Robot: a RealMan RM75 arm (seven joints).
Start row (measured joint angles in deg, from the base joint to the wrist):
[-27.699 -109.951 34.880 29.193 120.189 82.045 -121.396]
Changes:
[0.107 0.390 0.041 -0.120 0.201 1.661 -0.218]
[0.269 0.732 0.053 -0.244 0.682 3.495 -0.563]
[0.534 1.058 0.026 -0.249 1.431 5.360 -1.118]
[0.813 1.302 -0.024 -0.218 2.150 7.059 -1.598]
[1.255 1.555 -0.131 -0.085 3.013 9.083 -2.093]
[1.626 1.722 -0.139 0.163 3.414 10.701 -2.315]
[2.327 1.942 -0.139 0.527 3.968 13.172 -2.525]
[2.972 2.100 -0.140 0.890 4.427 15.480 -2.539]
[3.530 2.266 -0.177 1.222 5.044 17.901 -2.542]
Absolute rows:
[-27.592 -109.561 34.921 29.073 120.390 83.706 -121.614]
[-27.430 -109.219 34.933 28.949 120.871 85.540 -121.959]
[-27.165 -108.893 34.906 28.944 121.620 87.405 -122.514]
[-26.886 -108.649 34.856 28.975 122.339 89.104 -122.994]
[-26.444 -108.396 34.749 29.108 123.202 91.128 -123.489]
[-26.073 -108.229 34.741 29.356 123.603 92.746 -123.711]
[-25.372 -108.009 34.741 29.720 124.157 95.217 -123.921]
[-24.727 -107.851 34.740 30.083 124.616 97.525 -123.935]
[-24.169 -107.685 34.703 30.415 125.233 99.946 -123.938]

